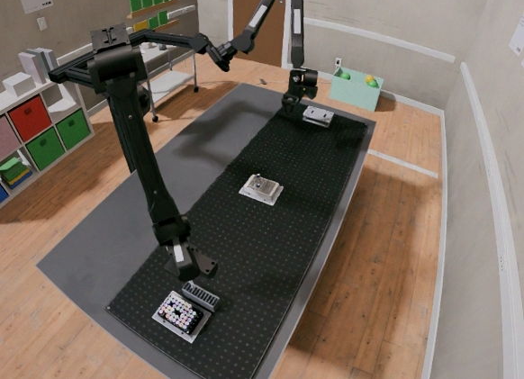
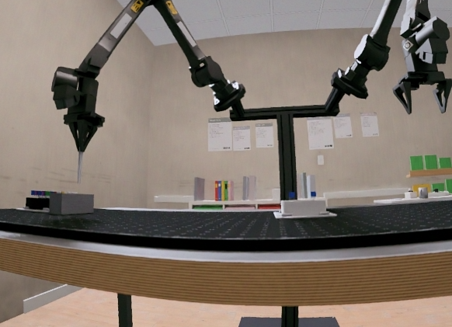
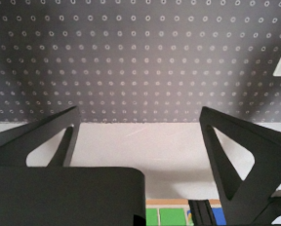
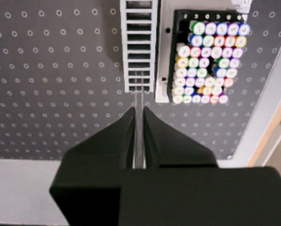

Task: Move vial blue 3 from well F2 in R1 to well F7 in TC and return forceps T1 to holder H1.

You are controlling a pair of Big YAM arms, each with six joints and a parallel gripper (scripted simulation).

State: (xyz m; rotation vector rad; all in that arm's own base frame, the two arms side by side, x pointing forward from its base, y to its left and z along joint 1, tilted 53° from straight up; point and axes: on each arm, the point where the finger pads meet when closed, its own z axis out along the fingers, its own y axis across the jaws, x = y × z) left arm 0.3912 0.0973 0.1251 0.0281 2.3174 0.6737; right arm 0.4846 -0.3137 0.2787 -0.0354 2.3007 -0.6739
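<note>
The grey holder H1 lies 2 cm ahead of my right hand and 16 cm below it.
</note>
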